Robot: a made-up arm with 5 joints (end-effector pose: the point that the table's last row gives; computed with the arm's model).
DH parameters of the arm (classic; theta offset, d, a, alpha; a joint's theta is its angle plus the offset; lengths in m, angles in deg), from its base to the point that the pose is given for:
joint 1: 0 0.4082 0 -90
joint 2: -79.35 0 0.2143 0
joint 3: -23.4 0 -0.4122 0
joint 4: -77.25 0 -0.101 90
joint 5: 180 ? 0 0
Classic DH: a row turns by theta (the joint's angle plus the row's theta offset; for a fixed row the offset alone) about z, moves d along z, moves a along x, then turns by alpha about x.
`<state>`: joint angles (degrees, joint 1 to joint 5).
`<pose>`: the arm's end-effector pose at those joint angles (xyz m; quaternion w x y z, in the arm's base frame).
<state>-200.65 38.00 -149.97 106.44 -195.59</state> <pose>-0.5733 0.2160 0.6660 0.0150 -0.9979 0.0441 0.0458</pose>
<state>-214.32 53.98 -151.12 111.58 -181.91</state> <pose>-0.5343 0.3647 0.4902 0.0391 0.9527 -0.2769 0.1195</pose>
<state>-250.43 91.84 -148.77 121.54 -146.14</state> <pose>-0.1751 0.4924 0.0722 0.1677 0.5187 -0.6674 0.5074</pose>
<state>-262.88 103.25 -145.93 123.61 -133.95</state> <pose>-0.0526 0.4207 -0.0326 0.2050 0.3280 -0.6865 0.6158</pose>
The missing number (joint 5, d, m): 0.1289
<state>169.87 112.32 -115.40 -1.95 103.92</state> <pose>-0.3978 0.0711 -0.2245 0.0300 -0.8381 -0.5437 0.0320</pose>
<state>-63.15 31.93 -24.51 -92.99 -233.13</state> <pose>0.1444 -0.2851 0.2463 0.3585 0.0641 0.7311 -0.5769</pose>
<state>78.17 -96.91 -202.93 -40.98 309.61</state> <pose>-0.0952 -0.4544 -0.0117 0.0400 0.4279 0.8883 -0.1617</pose>
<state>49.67 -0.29 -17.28 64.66 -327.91</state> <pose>0.1430 0.1685 0.1015 0.2614 0.9060 0.1401 -0.3020</pose>
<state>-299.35 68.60 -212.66 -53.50 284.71</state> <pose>0.1165 0.2072 0.9195 0.1259 -0.0573 -0.1415 0.9802</pose>
